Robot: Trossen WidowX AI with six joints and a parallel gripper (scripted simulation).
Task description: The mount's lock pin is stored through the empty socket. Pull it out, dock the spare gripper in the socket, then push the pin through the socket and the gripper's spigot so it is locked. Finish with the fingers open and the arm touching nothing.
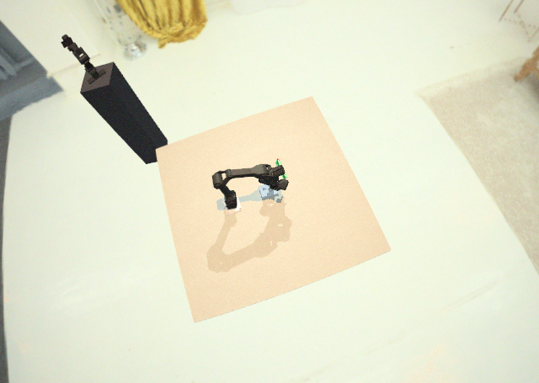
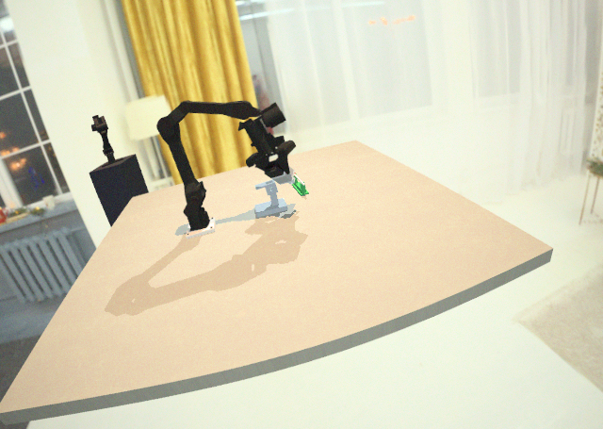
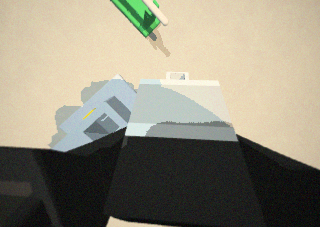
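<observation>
My gripper tip is now 50 mm short of the green cradle, 170 mm to the right of it and 100 mm above it. Also, from my gripper tip: spare gripper (right at my gripper tip); grey mount (60 mm behind, 30 mm to the left, 70 mm below).
</observation>
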